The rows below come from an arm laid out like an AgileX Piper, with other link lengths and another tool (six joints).
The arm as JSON. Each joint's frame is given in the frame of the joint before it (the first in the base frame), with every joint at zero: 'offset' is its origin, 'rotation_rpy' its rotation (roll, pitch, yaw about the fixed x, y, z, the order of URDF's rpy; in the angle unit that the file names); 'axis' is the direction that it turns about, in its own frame. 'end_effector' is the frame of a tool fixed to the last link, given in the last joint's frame.
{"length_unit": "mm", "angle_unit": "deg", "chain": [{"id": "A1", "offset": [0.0, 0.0, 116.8], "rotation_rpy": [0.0, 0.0, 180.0], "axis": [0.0, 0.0, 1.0]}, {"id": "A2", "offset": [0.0, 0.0, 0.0], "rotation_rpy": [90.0, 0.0, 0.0], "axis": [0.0, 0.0, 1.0]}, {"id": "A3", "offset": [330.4, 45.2, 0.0], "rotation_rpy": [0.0, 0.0, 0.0], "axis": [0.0, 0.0, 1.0]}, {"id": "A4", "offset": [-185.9, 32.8, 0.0], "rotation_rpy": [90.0, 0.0, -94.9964], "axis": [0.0, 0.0, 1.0]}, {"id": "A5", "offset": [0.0, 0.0, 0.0], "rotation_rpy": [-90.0, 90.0, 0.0], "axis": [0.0, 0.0, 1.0]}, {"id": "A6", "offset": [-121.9, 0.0, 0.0], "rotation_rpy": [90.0, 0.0, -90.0], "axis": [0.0, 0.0, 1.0]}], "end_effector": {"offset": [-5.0, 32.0, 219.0], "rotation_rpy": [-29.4, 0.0, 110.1]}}
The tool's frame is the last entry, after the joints.
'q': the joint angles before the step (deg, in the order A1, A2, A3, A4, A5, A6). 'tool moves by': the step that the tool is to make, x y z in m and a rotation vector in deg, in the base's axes. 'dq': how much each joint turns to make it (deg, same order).
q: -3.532, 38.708, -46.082, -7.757, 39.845, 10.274
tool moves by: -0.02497, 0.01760, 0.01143, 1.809, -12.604, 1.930
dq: -0.001, -13.548, 13.067, 2.954, -12.059, -0.002
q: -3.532, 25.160, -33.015, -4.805, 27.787, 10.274
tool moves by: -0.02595, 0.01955, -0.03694, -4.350, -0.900, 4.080
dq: -0.001, -9.091, 7.555, 6.223, 0.222, -10.663
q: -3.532, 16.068, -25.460, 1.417, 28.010, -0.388
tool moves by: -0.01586, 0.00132, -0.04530, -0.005, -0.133, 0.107
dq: 0.114, -8.289, 8.513, 0.004, -0.357, -0.003
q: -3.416, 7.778, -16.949, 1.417, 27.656, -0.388
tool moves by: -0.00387, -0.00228, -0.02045, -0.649, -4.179, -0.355
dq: 0.000, -7.602, 8.095, -0.825, -4.707, 0.389
